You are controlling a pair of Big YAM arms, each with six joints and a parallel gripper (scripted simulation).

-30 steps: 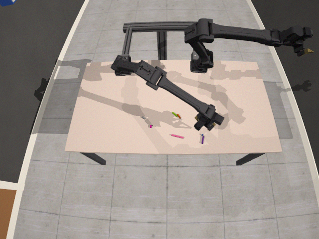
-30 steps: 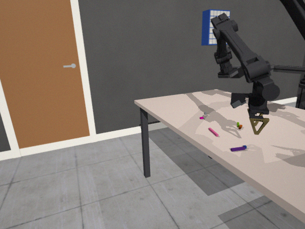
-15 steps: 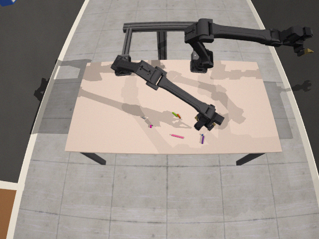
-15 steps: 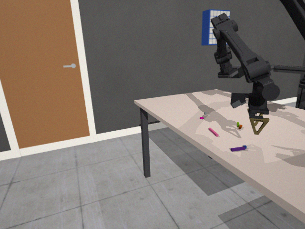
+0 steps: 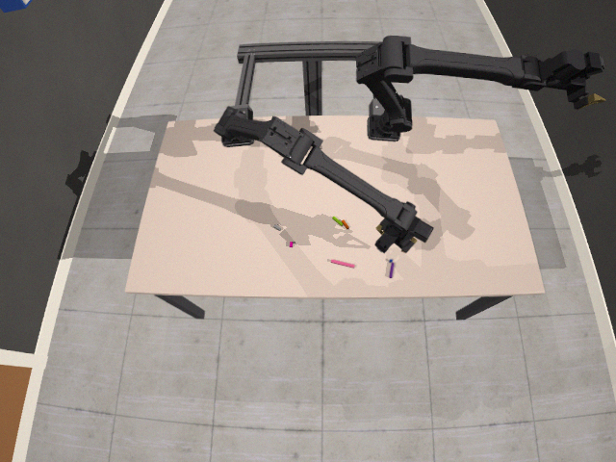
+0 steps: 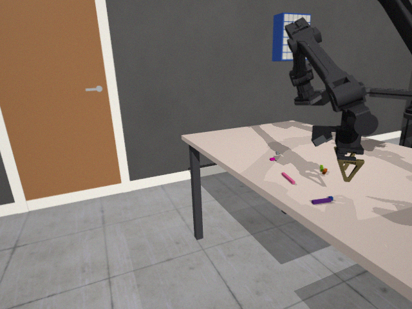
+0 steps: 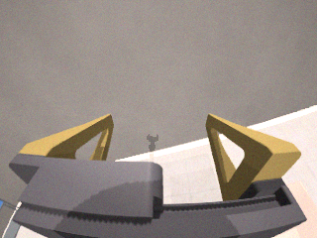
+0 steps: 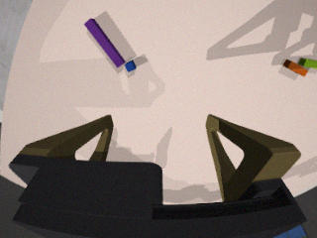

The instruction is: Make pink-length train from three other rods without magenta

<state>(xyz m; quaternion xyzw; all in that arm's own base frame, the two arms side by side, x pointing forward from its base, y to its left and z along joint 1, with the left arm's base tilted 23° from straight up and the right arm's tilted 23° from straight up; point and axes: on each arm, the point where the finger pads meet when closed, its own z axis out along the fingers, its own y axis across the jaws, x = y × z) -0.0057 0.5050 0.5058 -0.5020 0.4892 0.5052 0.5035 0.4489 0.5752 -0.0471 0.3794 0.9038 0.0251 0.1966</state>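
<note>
Right now the blue rod is 7 cm below my right hand and 5 cm ahead of it. The rest, counted from my right hand: purple rod 9 cm ahead, 7 cm below; then pink rod 19 cm to the right, 7 cm below, 5 cm ahead; then orange rod 17 cm to the right, 11 cm behind, 7 cm below.
</note>
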